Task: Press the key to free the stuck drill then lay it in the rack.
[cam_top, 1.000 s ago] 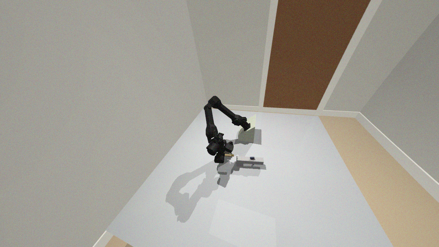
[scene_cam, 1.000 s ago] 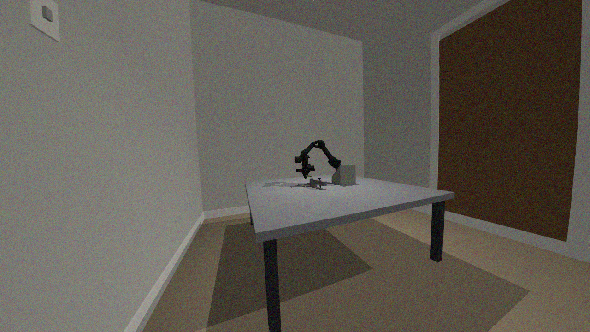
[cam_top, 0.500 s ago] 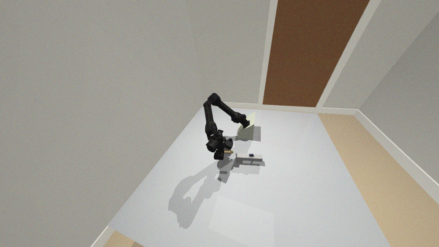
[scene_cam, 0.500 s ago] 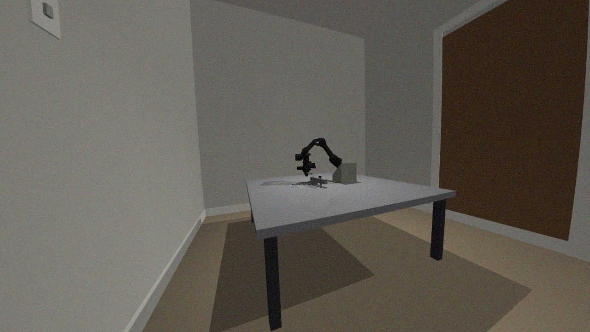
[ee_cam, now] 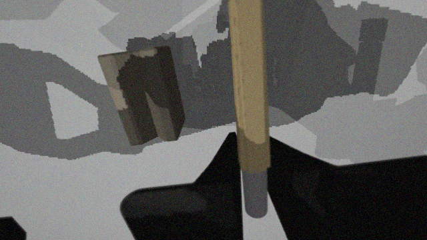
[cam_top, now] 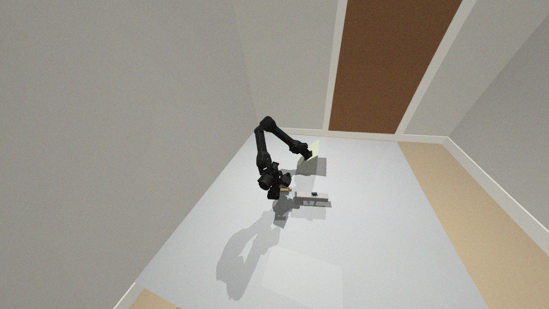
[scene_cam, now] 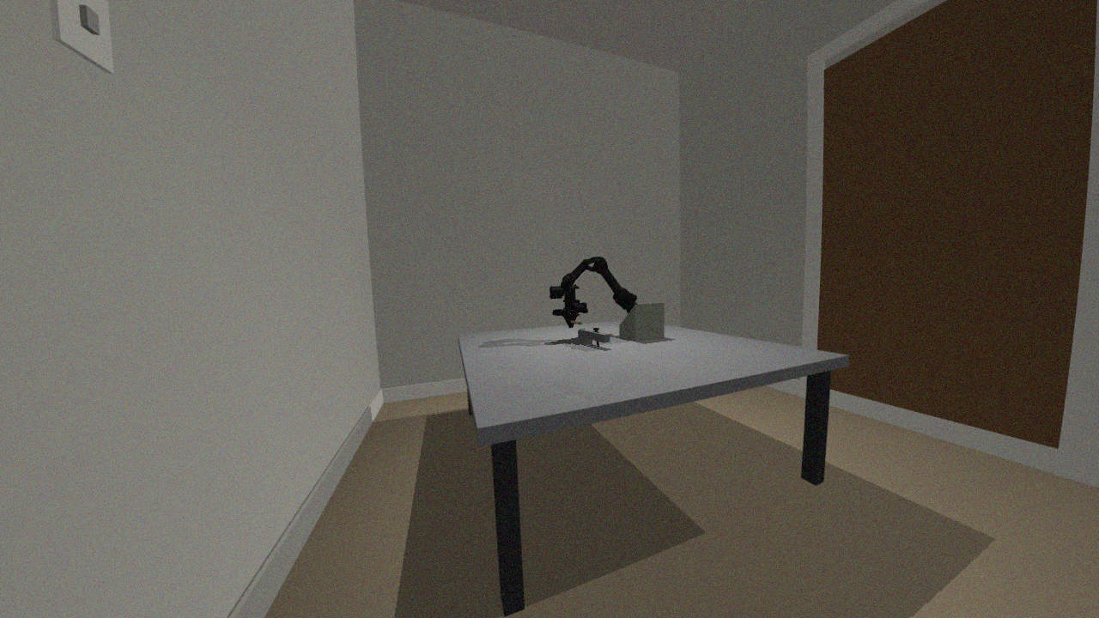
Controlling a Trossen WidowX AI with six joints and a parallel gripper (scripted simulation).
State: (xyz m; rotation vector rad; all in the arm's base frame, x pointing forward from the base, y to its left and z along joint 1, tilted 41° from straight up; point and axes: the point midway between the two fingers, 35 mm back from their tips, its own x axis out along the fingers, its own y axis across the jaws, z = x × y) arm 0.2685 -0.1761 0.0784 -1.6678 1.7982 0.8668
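The drill lies 4 cm to the left of my gripper tip and 3 cm above it. Also, from my gripper tip: rack (7 cm behind, 4 cm below, 2 cm to the left); then dark key (22 cm to the left, 1 cm below).
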